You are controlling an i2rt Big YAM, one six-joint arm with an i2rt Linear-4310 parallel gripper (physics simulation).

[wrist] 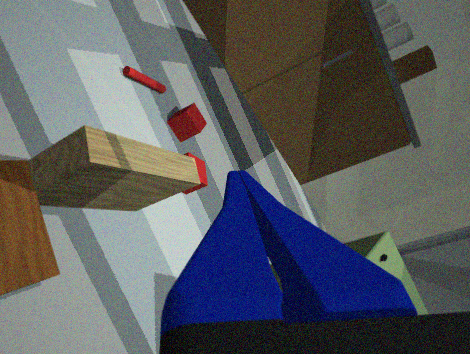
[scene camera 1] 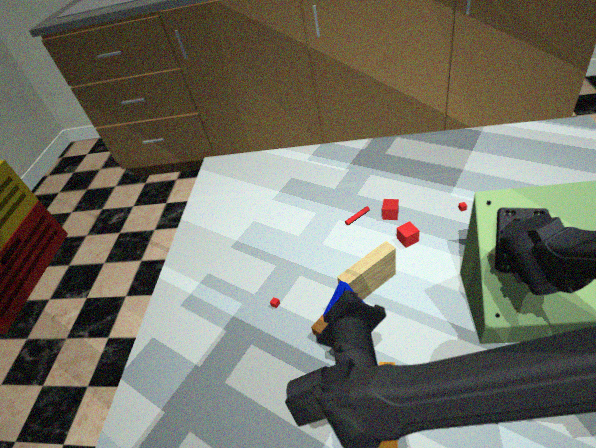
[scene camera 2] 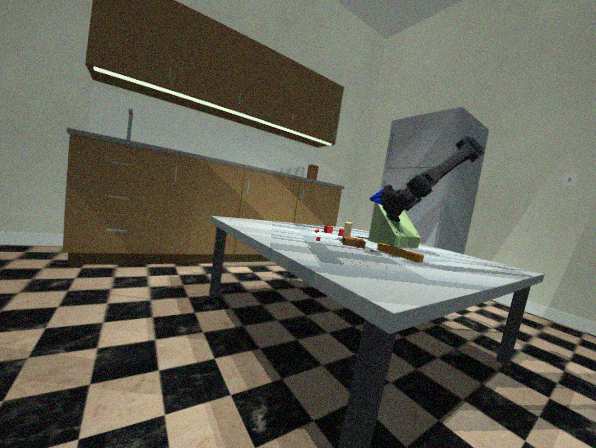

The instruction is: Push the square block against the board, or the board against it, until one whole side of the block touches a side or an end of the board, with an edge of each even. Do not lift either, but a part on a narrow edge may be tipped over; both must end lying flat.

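Places are measured from the arm's base along level axes (x left, y back, z up), in metres.
Pixels of known places: gripper, between the fingertips: (wrist: 235,183) (scene camera 1: 343,282) (scene camera 2: 370,199); arm's base, origin of its link: (scene camera 1: 519,240) (scene camera 2: 390,213).
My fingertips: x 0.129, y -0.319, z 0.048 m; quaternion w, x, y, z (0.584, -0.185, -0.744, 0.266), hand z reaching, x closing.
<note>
Ahead of a thing's pixels: the offset from my fingertips to its middle.
The light wood board @[dx -0.149, dy +0.032, dz -0.182 m] (scene camera 1: 370,270) (scene camera 2: 348,229) (wrist: 120,172) stands on a narrow edge. The brown square block @[dx -0.037, dy -0.022, dz -0.215 m] (scene camera 1: 318,326) (scene camera 2: 353,242) (wrist: 22,227) lies flat near the board's near end. In scene camera 1 the arm hides most of the block, and in the wrist view it is cut off at the left edge. I cannot tell whether the two touch; their sides look angled to each other. My gripper (scene camera 1: 342,283) (scene camera 2: 371,199) (wrist: 235,183) is shut and empty, its blue fingertips together, high above the table near the board and block.
Two red cubes @[dx -0.390, dy +0.089, dz -0.210 m] (scene camera 1: 390,209) @[dx -0.297, dy +0.129, dz -0.210 m] (scene camera 1: 408,234) and a red rod @[dx -0.384, dy -0.001, dz -0.223 m] (scene camera 1: 357,215) lie beyond the board. Tiny red cubes @[dx -0.100, dy -0.189, dz -0.222 m] (scene camera 1: 275,302) @[dx -0.402, dy +0.277, dz -0.222 m] (scene camera 1: 462,206) lie to either side. An orange bar @[dx +0.157, dy +0.069, dz -0.215 m] (scene camera 1: 386,363) (scene camera 2: 400,252) lies partly under the arm. The green base (scene camera 1: 492,327) stands at the right.
</note>
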